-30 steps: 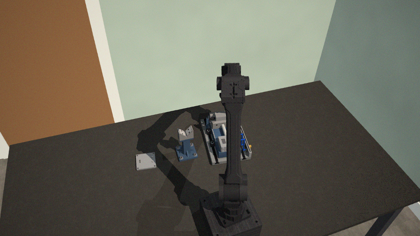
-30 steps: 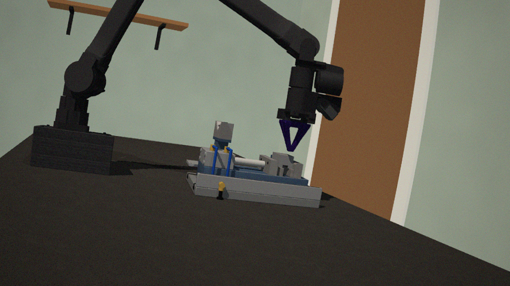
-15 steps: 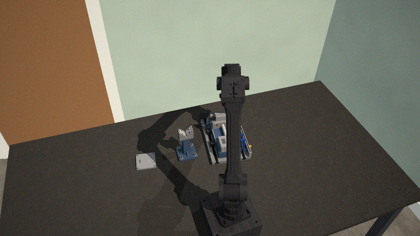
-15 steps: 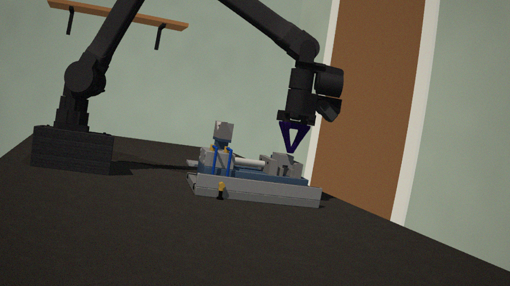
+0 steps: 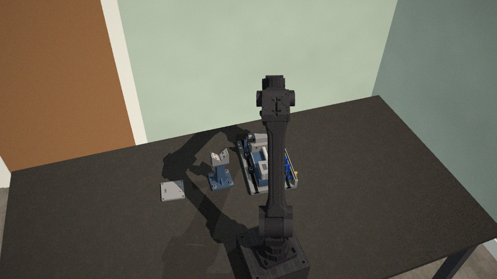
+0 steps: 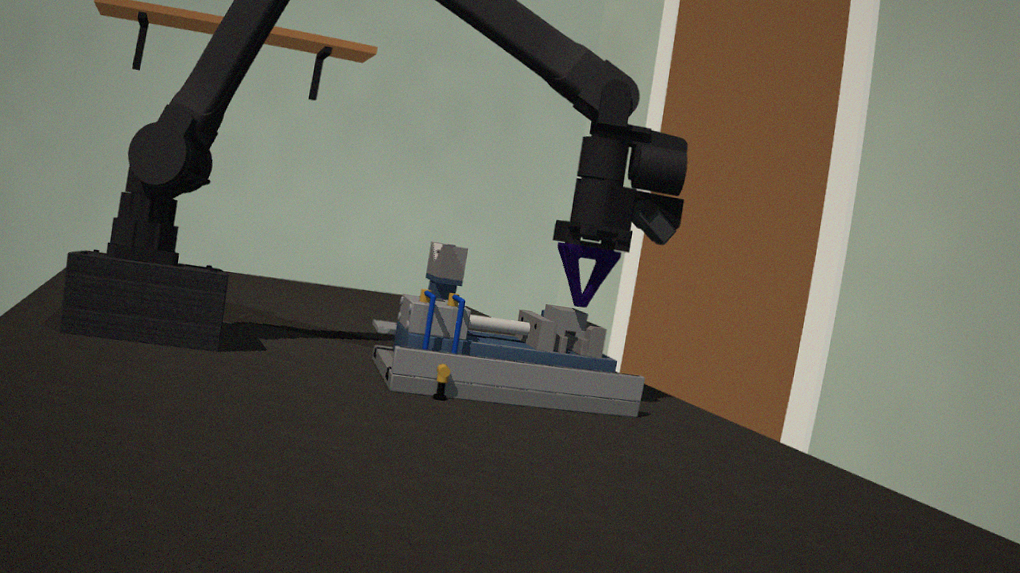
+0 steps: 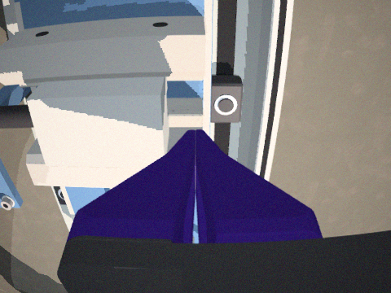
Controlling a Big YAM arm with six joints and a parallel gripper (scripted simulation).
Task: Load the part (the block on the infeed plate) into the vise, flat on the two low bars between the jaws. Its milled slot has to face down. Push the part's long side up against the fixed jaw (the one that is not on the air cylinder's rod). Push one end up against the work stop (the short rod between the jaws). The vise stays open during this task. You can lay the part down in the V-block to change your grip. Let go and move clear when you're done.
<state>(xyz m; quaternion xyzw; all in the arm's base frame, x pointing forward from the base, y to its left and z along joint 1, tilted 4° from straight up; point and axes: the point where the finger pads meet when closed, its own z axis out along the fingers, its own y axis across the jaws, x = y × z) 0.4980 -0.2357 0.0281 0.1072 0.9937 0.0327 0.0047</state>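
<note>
Now: the part 4 cm to the left of my hand, 4 cm below it and 1 cm ahead of it. From my hand the other things lie so: grey infeed plate (46 cm to the left, 12 cm below, 4 cm behind).
</note>
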